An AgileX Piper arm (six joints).
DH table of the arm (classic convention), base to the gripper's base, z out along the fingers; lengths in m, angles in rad. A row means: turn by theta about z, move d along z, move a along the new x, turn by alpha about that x. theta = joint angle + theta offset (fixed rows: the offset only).
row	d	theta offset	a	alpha
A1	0.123	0	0	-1.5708
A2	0	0.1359	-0.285	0
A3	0	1.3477	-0.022	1.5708
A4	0.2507	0	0	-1.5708
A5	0	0	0	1.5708
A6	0.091	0	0	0
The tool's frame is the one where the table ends.
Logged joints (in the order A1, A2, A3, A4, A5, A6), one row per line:
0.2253, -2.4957, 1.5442, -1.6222, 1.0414, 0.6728
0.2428, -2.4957, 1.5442, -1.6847, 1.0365, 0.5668
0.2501, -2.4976, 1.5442, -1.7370, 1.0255, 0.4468
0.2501, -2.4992, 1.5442, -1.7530, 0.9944, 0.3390
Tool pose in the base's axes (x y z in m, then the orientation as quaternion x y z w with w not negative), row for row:
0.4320, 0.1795, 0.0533, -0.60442, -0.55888, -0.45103, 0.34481
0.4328, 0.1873, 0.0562, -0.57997, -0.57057, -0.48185, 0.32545
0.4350, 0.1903, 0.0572, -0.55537, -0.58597, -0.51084, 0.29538
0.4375, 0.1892, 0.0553, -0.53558, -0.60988, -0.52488, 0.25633
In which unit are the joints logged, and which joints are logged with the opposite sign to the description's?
The joints are logged in radians. Opposite sign: A2, A3, A4.
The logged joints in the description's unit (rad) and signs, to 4 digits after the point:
0.2253, 2.4957, -1.5442, 1.6222, 1.0414, 0.6728
0.2428, 2.4957, -1.5442, 1.6847, 1.0365, 0.5668
0.2501, 2.4976, -1.5442, 1.7370, 1.0255, 0.4468
0.2501, 2.4992, -1.5442, 1.7530, 0.9944, 0.3390

